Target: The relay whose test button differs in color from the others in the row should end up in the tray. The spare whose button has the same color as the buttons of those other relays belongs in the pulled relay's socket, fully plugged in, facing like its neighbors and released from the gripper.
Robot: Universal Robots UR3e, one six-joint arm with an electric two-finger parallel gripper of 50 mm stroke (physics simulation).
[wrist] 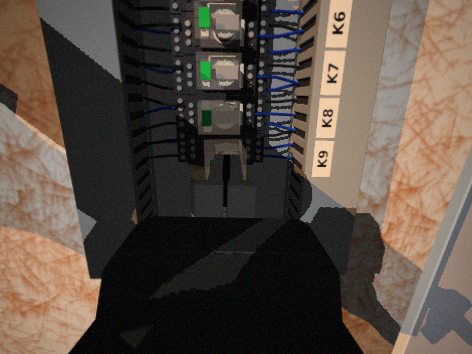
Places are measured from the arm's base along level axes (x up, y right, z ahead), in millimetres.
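Where they show: gripper, fingertip midpoint: (226, 170).
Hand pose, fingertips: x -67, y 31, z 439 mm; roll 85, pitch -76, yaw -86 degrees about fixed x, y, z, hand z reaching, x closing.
Things, the pixels of their centre, and the offset from my fingertips.
- K7, body centre: (219, 73) dx -30, dy -57, dz -20 mm
- K8, body centre: (219, 115) dx -30, dy -30, dz -13 mm
- right duct, body centre: (328, 83) dx -45, dy -74, dz +60 mm
A row of clear relays runs up the dark rail. The relays beside labels K6 (218, 24), K7 (220, 71) and K8 (221, 119) each show a green test button on the left; the K8 one is in shade. At K9, a small dark green patch and parts of a clear housing show around the fingertips; the rest is hidden. My gripper (226, 170) is shut with nothing between its fingers, its tips over the K9 position. I cannot tell whether they touch the housing. No spare relay can be made out, and the tray cannot be identified for certain.
Black and blue wires run from the terminals into slotted ducts on both sides. The right duct (345, 165) carries the K6 to K9 labels. A pale straight rim (430, 285) crosses the lower right corner. The gripper's shadow falls over the rail's lower end.
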